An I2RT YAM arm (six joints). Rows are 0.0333 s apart.
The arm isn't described. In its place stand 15 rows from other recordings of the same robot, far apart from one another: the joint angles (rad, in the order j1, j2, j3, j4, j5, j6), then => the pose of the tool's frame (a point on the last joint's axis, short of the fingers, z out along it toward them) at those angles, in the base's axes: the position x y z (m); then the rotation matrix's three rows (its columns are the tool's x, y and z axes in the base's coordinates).
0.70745 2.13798 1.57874 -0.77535 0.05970 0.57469 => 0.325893, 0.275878, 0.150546; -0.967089, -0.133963, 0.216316; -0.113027, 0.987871, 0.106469; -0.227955, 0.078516, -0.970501
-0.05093 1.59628 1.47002 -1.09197 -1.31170 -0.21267 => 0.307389, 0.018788, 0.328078; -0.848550, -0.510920, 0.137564; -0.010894, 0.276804, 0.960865; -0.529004, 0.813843, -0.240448
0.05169 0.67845 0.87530 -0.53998 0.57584 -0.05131 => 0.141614, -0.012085, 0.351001; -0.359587, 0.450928, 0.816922; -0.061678, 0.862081, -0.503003; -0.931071, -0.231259, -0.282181
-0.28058 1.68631 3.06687 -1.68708 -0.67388 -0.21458 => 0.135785, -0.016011, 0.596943; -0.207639, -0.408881, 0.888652; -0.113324, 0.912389, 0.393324; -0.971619, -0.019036, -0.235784
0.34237 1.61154 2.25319 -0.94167 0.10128 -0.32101 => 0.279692, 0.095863, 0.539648; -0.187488, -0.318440, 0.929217; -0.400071, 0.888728, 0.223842; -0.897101, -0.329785, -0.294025
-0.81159 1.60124 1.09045 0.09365 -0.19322 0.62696 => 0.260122, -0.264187, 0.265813; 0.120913, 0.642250, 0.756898; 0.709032, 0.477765, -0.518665; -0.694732, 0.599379, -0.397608
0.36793 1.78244 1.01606 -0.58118 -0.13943 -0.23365 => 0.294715, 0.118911, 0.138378; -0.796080, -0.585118, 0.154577; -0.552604, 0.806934, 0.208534; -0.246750, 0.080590, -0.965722
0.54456 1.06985 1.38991 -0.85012 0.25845 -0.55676 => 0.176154, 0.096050, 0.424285; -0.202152, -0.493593, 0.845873; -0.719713, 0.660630, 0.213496; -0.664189, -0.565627, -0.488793
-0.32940 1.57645 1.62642 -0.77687 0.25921 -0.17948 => 0.322740, -0.119973, 0.377615; -0.706897, 0.373711, 0.600531; 0.059298, 0.877349, -0.476175; -0.704827, -0.300996, -0.642355
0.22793 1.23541 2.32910 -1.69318 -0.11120 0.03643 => 0.079592, 0.022518, 0.546270; -0.560694, -0.293590, 0.774227; -0.092901, 0.951432, 0.293508; -0.822795, 0.092641, -0.560737
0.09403 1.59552 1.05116 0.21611 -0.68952 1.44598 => 0.359503, 0.056652, 0.269159; -0.706712, 0.234809, 0.667400; 0.702297, 0.118623, 0.701931; 0.085651, 0.964776, -0.248738
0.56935 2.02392 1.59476 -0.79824 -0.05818 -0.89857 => 0.352800, 0.228268, 0.200328; -0.059885, -0.965938, 0.251749; -0.965741, 0.119861, 0.230170; -0.252505, -0.229341, -0.940023
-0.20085 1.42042 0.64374 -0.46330 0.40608 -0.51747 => 0.224442, -0.060046, 0.144674; -0.958286, -0.189907, 0.213596; -0.268674, 0.853441, -0.446602; -0.097478, -0.485360, -0.868863
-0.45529 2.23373 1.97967 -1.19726 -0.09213 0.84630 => 0.403566, -0.193938, 0.209412; -0.270494, 0.951425, 0.147051; 0.962663, 0.268985, 0.030439; -0.010594, 0.149794, -0.988660
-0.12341 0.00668 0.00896 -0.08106 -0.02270 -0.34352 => 0.109379, -0.012753, 0.167199; -0.107423, 0.068427, 0.991856; -0.325972, 0.940059, -0.100158; -0.939256, -0.334077, -0.078678
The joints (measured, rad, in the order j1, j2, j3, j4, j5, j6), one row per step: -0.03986, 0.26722, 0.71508, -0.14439, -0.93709, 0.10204; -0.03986, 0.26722, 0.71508, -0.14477, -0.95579, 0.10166; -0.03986, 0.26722, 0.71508, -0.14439, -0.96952, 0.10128; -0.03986, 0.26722, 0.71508, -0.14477, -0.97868, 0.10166; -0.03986, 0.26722, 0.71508, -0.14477, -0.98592, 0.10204; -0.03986, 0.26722, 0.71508, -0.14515, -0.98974, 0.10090; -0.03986, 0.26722, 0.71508, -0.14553, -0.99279, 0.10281; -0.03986, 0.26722, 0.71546, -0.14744, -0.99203, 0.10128; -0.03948, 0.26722, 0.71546, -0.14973, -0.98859, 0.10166; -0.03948, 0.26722, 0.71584, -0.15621, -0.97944, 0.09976; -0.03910, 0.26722, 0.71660, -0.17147, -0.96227, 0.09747; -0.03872, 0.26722, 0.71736, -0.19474, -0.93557, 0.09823; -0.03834, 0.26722, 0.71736, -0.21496, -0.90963, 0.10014; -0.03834, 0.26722, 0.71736, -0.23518, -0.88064, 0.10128; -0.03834, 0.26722, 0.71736, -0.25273, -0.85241, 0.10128; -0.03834, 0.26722, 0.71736, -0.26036, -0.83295, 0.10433; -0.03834, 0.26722, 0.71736, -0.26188, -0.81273, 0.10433; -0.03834, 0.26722, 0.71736, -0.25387, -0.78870, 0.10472; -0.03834, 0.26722, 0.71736, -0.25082, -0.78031, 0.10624; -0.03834, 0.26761, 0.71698, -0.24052, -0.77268, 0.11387
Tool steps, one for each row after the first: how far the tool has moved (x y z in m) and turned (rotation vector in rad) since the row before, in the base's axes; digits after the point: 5 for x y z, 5 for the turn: -0.00049, 0.00041, -0.00020, -0.00579, 0.00030, 0.01778; -0.00038, 0.00029, -0.00009, -0.00433, -0.00052, 0.01304; -0.00024, 0.00019, -0.00011, -0.00250, 0.00079, 0.00881; -0.00020, 0.00015, -0.00006, -0.00195, 0.00039, 0.00697; -0.00009, 0.00008, -0.00007, -0.00176, -0.00050, 0.00346; -0.00007, 0.00006, -0.00006, 0.00017, 0.00197, 0.00322; 0.00000, -0.00001, -0.00006, -0.00056, 0.00027, -0.00097; 0.00015, -0.00005, -0.00017, 0.00132, 0.00256, -0.00285; 0.00036, -0.00019, -0.00039, 0.00183, 0.00445, -0.00906; 0.00072, -0.00035, -0.00102, 0.00408, 0.01246, -0.01646; 0.00115, -0.00058, -0.00171, 0.00836, 0.02282, -0.02526; 0.00115, -0.00058, -0.00169, 0.00825, 0.02144, -0.02450; 0.00119, -0.00069, -0.00172, 0.00797, 0.02082, -0.02810; 0.00107, -0.00069, -0.00151, 0.00645, 0.01731, -0.02763; 0.00063, -0.00049, -0.00063, 0.00611, 0.00968, -0.01871; 0.00053, -0.00051, -0.00005, 0.00385, 0.00137, -0.01986; 0.00043, -0.00061, 0.00089, 0.00456, -0.00791, -0.02354; 0.00014, -0.00022, 0.00034, 0.00263, -0.00208, -0.00802; 0.00014, -0.00020, 0.00092, 0.00671, -0.00444, -0.00637
